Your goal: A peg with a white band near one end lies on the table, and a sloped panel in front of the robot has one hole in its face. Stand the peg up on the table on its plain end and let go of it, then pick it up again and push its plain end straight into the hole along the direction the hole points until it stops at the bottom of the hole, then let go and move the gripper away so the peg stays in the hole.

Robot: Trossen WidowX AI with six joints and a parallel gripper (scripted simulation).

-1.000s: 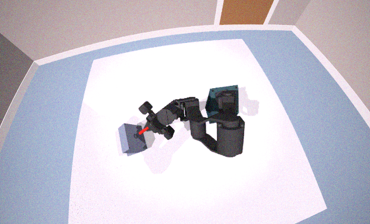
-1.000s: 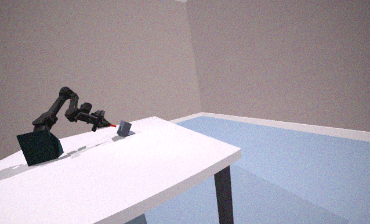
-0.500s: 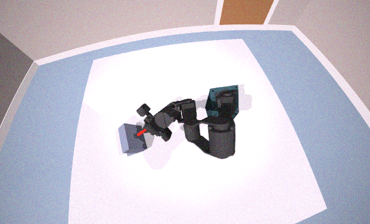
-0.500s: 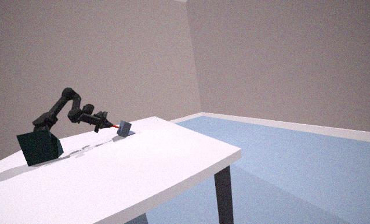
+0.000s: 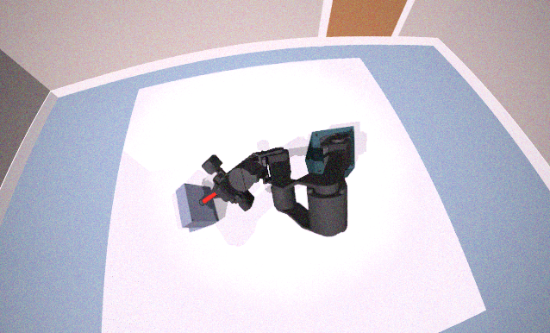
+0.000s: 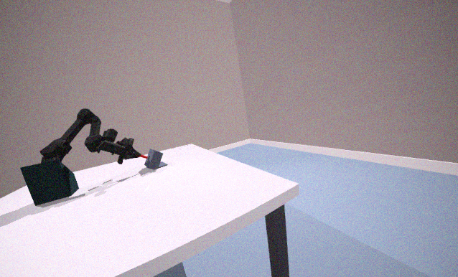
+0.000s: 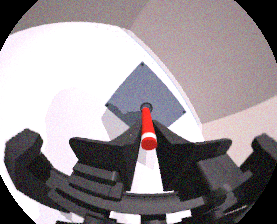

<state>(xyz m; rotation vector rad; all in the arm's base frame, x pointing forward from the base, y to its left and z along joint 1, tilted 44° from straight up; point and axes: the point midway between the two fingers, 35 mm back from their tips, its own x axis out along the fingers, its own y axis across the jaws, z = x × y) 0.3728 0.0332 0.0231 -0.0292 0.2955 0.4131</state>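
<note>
Now: gripper tip 7 cm short of the grey sloped panel, 1 cm to the right of it and 4 cm above it. Round my gripper tip: red peg: 1 cm behind, 1 cm above.
</note>
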